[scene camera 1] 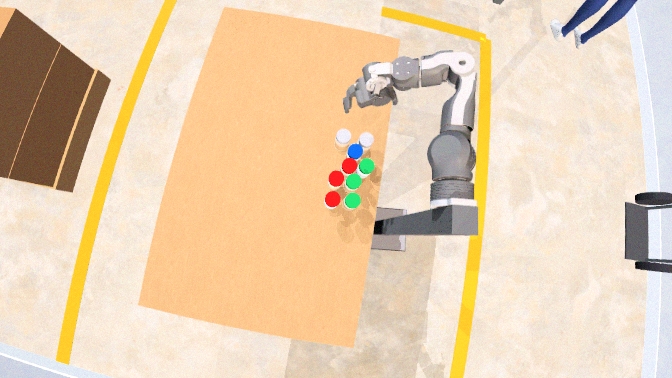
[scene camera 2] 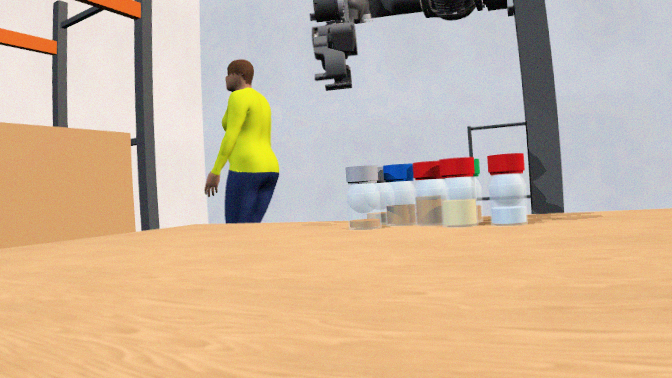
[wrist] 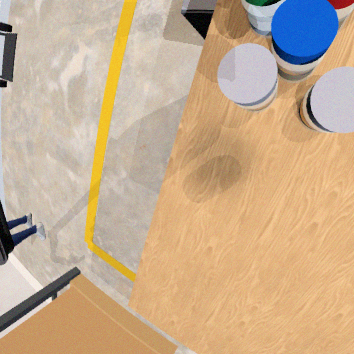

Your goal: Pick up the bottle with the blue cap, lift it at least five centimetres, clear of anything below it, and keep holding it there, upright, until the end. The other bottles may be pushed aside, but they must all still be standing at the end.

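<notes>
The bottle with the blue cap (scene camera 1: pixel 355 151) (scene camera 2: pixel 398 172) (wrist: pixel 305 30) stands upright among the others. Two grey-capped bottles stand beside it: one (scene camera 1: pixel 343 136) (scene camera 2: pixel 362 174) (wrist: pixel 336 102) on the side away from the arm's base, one (scene camera 1: pixel 366 140) (wrist: pixel 247 75) nearer the table edge. A red-capped bottle (scene camera 1: pixel 349 165) (scene camera 2: pixel 426 170) and a green-capped bottle (scene camera 1: pixel 366 166) stand close on its other side. My gripper (scene camera 1: pixel 371 105) (scene camera 2: pixel 336 82) is open and empty, high above the table, off to the grey-capped side of the group. Its fingers do not show in the wrist view.
More red-capped bottles (scene camera 1: pixel 336 178) (scene camera 1: pixel 332 199) (scene camera 2: pixel 505 163) and green-capped bottles (scene camera 1: pixel 353 181) (scene camera 1: pixel 352 200) stand farther along the wooden table (scene camera 1: pixel 240 175) (scene camera 2: pixel 300 300) (wrist: pixel 240 260). All stand upright. The arm's post (scene camera 2: pixel 540 100) rises beyond the table edge.
</notes>
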